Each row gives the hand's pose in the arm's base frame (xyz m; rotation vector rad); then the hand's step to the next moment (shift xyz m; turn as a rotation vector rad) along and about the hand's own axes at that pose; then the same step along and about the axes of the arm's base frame.
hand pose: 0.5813 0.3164 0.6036 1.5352 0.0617 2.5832
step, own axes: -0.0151 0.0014 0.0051 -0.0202 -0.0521 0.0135
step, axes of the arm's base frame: 0.0115 -0.0036 -0.0106 0.0263 0.0483 -0.0166
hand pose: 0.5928 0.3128 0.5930 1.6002 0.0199 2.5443
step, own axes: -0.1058 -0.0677 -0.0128 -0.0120 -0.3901 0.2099
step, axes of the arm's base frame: 0.0409 0.0550 -0.1060 0.2356 0.3722 0.0482
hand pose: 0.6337 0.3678 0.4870 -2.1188 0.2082 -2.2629
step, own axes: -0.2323 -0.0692 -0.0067 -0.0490 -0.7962 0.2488
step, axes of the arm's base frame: 0.0141 0.0961 -0.2222 0.3037 0.7759 0.0632
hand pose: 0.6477 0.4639 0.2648 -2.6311 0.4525 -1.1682
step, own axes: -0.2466 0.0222 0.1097 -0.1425 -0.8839 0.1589
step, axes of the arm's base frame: -0.0785 0.0788 -0.2469 0.1933 0.8842 0.0874
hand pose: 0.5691 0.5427 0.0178 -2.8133 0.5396 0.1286
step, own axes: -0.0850 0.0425 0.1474 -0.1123 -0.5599 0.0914
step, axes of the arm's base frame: -0.0999 0.0334 -0.1402 0.1024 0.5652 0.0672
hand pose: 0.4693 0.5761 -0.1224 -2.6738 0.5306 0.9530
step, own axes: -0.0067 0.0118 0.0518 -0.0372 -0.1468 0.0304
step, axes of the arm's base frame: -0.0385 0.0093 -0.0360 0.0177 0.1524 0.0178
